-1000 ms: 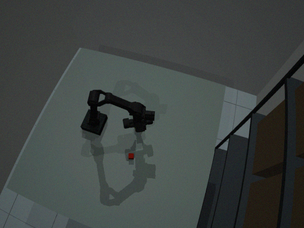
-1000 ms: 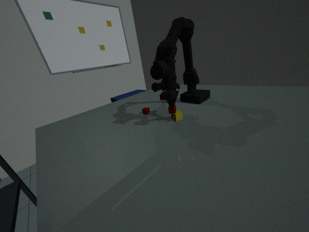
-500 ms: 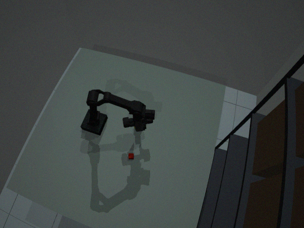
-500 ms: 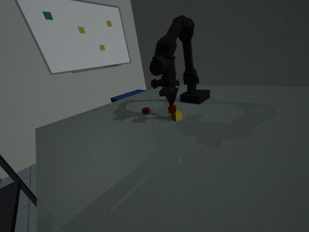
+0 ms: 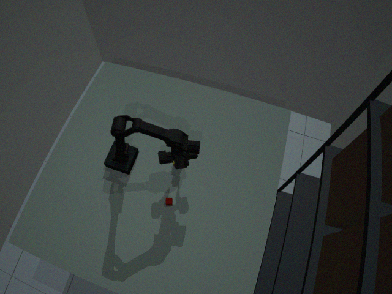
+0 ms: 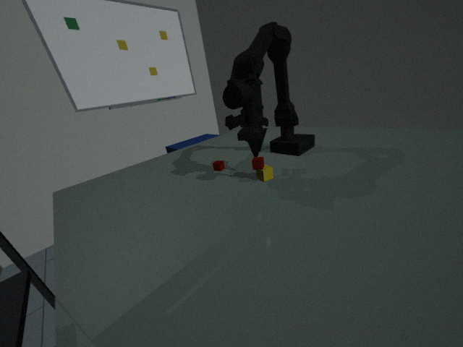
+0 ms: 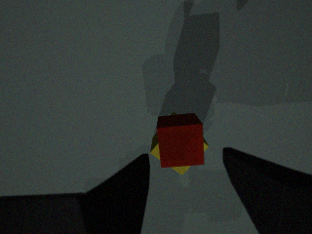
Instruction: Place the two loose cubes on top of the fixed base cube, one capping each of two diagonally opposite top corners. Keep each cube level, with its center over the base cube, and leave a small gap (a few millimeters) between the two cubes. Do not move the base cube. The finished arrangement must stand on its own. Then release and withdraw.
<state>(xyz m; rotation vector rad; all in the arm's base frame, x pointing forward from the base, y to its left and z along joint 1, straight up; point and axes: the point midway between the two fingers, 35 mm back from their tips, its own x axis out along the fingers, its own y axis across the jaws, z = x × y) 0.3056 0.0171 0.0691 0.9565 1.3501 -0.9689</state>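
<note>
The yellow cube lies 10 mm behind my gripper tip, 20 mm to the left of it and 70 mm below it.
</note>
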